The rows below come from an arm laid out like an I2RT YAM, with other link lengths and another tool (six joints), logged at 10 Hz.
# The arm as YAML. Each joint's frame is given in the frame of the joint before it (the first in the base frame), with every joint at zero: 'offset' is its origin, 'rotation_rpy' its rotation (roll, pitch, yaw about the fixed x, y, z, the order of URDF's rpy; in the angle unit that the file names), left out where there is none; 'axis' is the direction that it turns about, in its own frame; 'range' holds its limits. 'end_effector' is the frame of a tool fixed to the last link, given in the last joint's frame.
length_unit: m
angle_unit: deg
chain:
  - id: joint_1
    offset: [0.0, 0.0, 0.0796]
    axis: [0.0, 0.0, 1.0]
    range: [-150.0, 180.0]
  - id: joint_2
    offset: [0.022, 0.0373, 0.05]
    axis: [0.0, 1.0, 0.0]
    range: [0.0, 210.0]
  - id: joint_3
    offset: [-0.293, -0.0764, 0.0]
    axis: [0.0, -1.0, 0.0]
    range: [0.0, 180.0]
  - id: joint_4
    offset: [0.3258, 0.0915, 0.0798]
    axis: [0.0, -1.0, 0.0]
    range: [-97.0, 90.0]
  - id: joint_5
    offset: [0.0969, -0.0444, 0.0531]
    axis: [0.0, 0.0, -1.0]
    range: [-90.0, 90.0]
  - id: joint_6
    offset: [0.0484, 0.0, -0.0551]
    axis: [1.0, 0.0, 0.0]
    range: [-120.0, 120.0]
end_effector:
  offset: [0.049, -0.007, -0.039]
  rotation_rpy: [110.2, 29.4, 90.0]
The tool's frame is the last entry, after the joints.
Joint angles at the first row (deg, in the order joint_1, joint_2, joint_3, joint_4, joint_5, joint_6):
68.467, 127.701, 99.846, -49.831, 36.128, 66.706
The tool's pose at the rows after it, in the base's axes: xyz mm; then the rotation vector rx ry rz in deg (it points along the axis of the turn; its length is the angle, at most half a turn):
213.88, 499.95, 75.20, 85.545, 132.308, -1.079
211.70, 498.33, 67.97, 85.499, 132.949, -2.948
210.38, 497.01, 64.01, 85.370, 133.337, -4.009
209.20, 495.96, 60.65, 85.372, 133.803, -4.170
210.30, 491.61, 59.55, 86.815, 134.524, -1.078
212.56, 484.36, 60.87, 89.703, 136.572, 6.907
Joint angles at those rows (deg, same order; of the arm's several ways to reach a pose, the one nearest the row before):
69.079, 128.404, 99.493, -49.658, 35.337, 67.058
69.083, 129.194, 99.578, -50.270, 34.545, 67.237
69.083, 129.549, 99.493, -50.535, 34.103, 67.237
69.082, 129.464, 98.793, -49.926, 33.664, 67.148
68.645, 127.098, 94.849, -45.808, 32.786, 67.061
67.680, 121.920, 86.773, -36.503, 30.329, 66.625

